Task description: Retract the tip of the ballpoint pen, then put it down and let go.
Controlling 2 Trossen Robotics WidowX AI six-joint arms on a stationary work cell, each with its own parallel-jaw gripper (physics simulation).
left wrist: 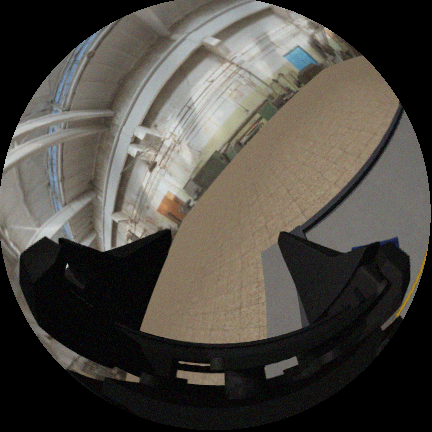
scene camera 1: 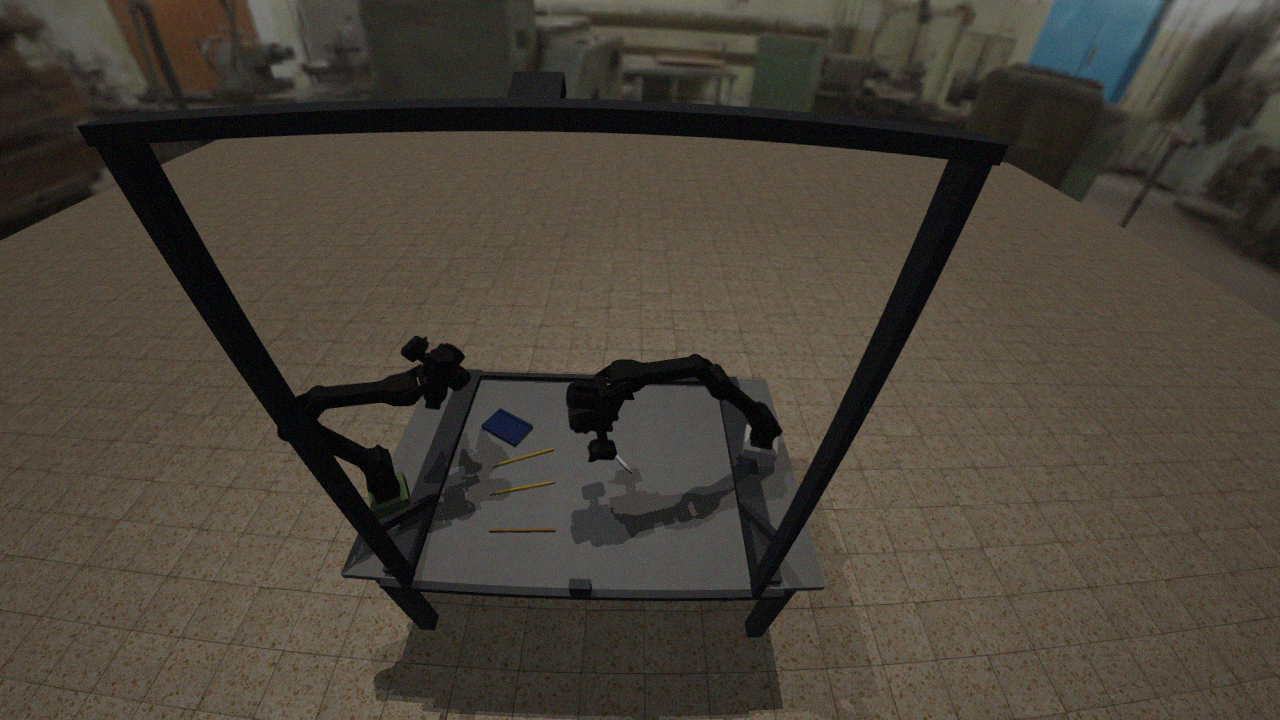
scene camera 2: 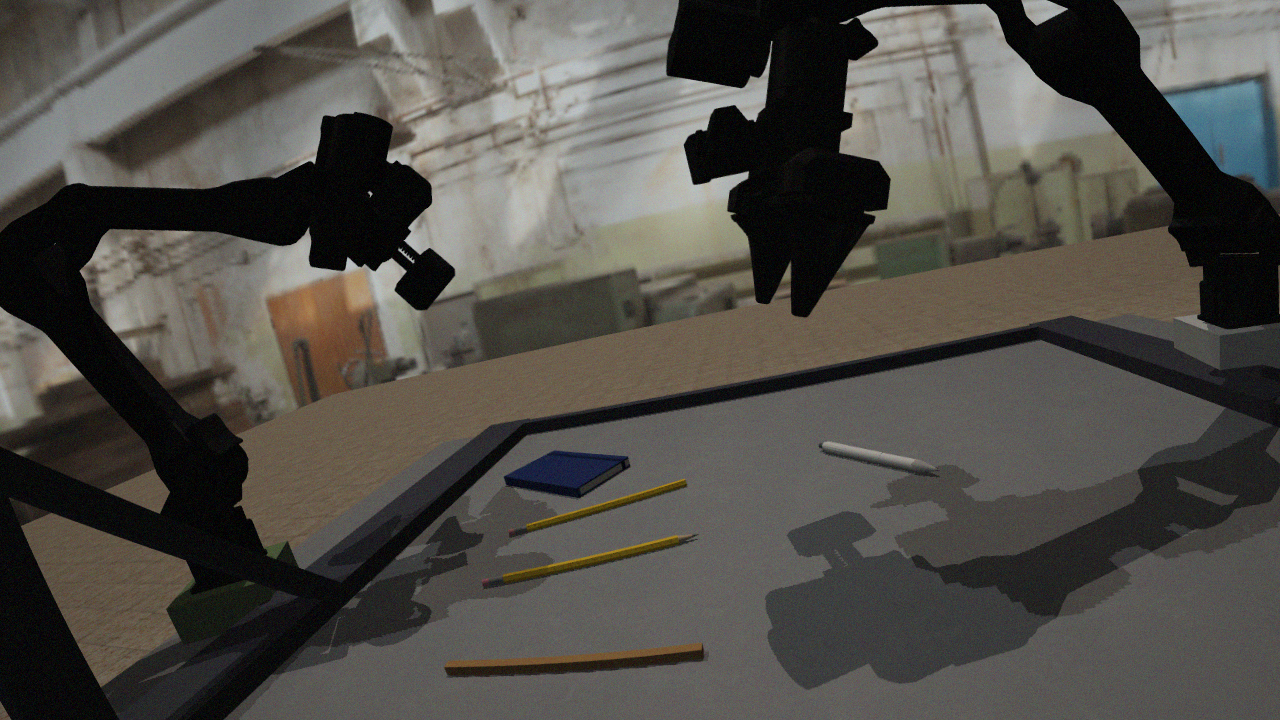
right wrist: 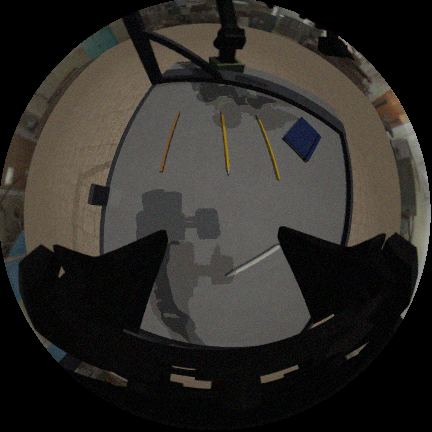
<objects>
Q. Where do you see a green object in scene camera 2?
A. At 210, 613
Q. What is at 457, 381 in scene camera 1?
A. My left gripper.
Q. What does my right gripper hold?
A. Nothing.
</objects>
